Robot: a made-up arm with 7 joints.
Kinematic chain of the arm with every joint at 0, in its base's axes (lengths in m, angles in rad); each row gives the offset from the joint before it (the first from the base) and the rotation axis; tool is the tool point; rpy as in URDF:
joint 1: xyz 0 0 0.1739 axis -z
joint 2: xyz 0 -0.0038 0.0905 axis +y
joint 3: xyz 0 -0.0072 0.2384 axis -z
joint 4: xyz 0 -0.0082 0.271 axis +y
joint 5: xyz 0 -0.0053 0.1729 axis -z
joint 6: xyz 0 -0.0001 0.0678 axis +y
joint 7: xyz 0 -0.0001 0.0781 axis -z
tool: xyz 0 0 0 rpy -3.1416 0 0
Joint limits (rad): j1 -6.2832..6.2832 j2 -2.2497..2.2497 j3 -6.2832..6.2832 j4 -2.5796..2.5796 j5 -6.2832..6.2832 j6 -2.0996..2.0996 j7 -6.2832..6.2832
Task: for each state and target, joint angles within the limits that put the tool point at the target. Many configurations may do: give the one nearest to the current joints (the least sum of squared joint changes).
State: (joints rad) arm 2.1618 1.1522 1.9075 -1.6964 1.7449 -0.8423 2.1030
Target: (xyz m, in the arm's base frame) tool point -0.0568 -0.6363 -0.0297
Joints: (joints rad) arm 1.9740 1.7833 2.0784 -1.1042 1.8419 -0.7516 2.1030
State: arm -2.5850 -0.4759 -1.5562 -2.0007 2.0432 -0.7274 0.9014
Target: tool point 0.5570 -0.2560 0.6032
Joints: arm -2.2573 -0.8869 -1.3624 -1.2102 2.1452 -0.7312 0.9014
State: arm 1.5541 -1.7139 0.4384 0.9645 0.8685 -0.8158 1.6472
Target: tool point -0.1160 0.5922 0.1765
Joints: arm 1.5716 -2.1971 0.4838 1.6096 0.9731 -0.8506 1.6472
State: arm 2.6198 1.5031 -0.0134 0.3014 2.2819 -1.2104 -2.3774
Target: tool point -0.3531 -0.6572 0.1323
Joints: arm 2.1238 1.5748 -0.0941 0.3432 2.2605 -1.2260 -2.3774
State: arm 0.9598 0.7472 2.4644 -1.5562 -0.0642 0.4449 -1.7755
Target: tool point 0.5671 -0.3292 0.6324
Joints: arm 0.7558 0.8164 2.4334 -0.9574 -0.0527 0.4793 -1.7755
